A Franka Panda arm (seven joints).
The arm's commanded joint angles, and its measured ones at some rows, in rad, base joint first. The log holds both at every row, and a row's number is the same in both.
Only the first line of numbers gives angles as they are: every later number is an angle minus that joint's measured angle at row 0.
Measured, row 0:
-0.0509, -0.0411, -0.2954, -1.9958, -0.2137, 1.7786, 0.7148
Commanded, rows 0 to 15:
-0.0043, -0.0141, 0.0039, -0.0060, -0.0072, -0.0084, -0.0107
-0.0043, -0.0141, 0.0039, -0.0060, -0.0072, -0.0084, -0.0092
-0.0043, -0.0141, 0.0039, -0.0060, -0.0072, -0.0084, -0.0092
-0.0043, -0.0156, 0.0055, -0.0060, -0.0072, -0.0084, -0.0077
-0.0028, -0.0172, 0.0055, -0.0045, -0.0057, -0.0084, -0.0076
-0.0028, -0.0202, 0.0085, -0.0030, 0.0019, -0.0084, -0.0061
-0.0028, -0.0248, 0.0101, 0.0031, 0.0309, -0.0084, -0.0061
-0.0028, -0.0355, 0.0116, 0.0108, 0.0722, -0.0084, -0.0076
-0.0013, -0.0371, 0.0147, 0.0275, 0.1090, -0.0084, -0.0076
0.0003, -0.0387, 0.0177, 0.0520, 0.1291, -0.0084, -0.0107
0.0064, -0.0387, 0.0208, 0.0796, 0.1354, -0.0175, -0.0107
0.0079, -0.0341, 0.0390, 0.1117, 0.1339, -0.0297, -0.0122
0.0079, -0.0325, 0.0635, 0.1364, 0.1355, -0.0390, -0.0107
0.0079, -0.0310, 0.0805, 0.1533, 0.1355, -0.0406, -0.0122
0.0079, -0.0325, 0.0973, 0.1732, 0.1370, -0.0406, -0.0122
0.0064, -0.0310, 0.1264, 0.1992, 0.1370, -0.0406, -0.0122
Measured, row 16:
0.0119, -0.0383, 0.0642, 0.1250, 0.1262, -0.0109, -0.0004
